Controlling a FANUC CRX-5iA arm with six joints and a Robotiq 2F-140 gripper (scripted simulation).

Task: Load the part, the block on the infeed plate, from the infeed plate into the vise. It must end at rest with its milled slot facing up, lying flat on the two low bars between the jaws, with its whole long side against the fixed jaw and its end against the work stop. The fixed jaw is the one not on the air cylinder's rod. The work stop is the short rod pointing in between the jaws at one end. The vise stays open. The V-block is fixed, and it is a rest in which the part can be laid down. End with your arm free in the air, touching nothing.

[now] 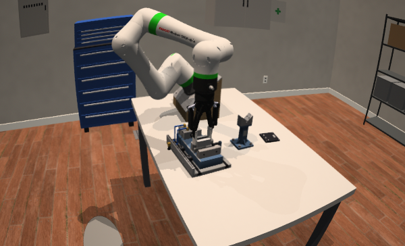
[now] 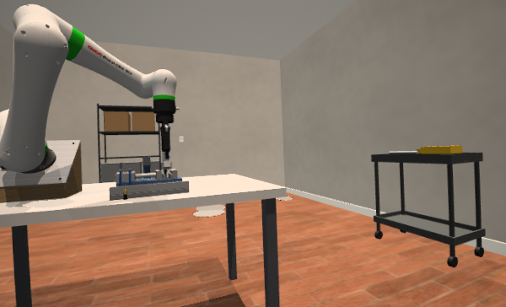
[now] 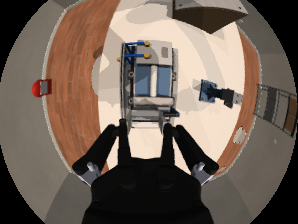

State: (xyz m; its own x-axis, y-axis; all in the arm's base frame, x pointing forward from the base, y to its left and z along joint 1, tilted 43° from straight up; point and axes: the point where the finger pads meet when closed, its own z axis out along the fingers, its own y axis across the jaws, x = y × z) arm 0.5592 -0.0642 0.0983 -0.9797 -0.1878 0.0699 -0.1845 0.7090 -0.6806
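The part lies 2 cm below my hand. Also, from my hand: dark infeed plate (43 cm to the left, 14 cm below, 14 cm behind).
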